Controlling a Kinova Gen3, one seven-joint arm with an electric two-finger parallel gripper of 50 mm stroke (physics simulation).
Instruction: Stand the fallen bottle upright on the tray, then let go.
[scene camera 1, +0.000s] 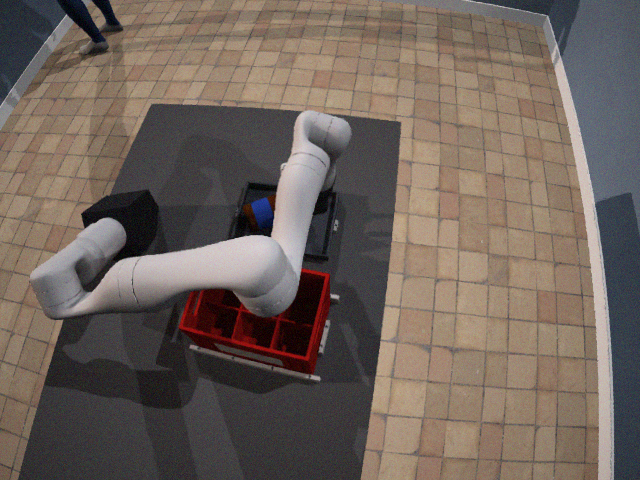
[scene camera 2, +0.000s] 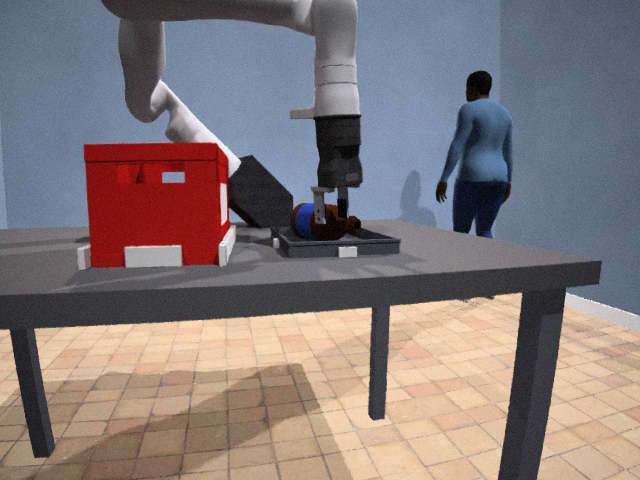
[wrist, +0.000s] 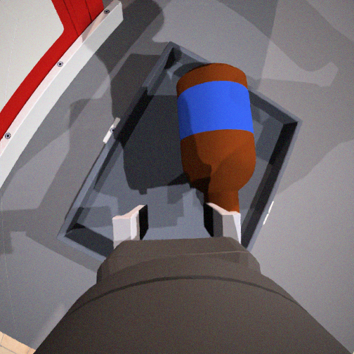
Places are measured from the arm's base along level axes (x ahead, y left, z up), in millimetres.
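Pixels of known places: gripper, fingertip midpoint: (scene camera 2: 332, 220); arm's base, link origin: (scene camera 1: 109, 235) (scene camera 2: 229, 172).
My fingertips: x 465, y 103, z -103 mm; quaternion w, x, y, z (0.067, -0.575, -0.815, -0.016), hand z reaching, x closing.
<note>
Ahead of a thing's pixels: the offset from my fingertips to its middle. "*": to the spot under its first point. Level surfaces: height alone.
The brown bottle with a blue label @(dx -73, dy +23, dz -11 mm) (scene camera 1: 262, 212) (scene camera 2: 303, 220) (wrist: 215, 107) lies on its side in the dark grey tray @(* dx +58, dy -43, dz -48 mm) (scene camera 1: 327, 238) (scene camera 2: 369, 249) (wrist: 286, 150). In the wrist view its base is near the tray's far wall and its neck points toward the gripper. My gripper (scene camera 2: 331, 209) (wrist: 175, 215) is open and points down low over the tray. In the wrist view the right finger overlaps the bottle's neck, and the space between the fingertips shows tray floor. The neck's mouth is hidden behind that finger. In scene camera 1 the arm hides the gripper and part of the bottle.
A red crate with compartments @(dx -91, dy -272, dz +35 mm) (scene camera 1: 248, 343) (scene camera 2: 149, 217) (wrist: 31, 86) stands beside the tray, with white strips along its base. A black angular block (scene camera 1: 139, 222) (scene camera 2: 261, 193) stands at the arm's base. A person (scene camera 2: 483, 139) stands beyond the table @(dz -52 mm) (scene camera 2: 465, 258).
</note>
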